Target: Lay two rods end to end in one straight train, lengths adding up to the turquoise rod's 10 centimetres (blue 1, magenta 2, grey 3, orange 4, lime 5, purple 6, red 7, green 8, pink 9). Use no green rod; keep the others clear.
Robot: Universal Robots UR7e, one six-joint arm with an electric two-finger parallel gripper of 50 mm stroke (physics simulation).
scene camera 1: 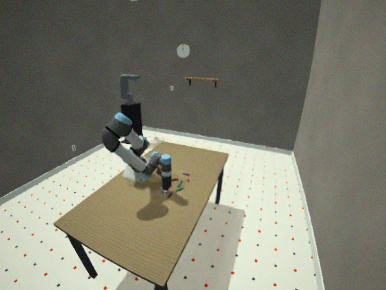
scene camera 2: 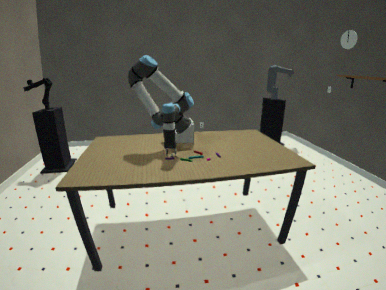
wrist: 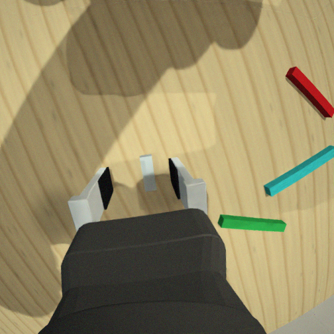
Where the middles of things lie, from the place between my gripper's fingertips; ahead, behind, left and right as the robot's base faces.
I see my gripper 100 mm short of the green rod [wrist: 226, 221] and 80 mm to the right of it.
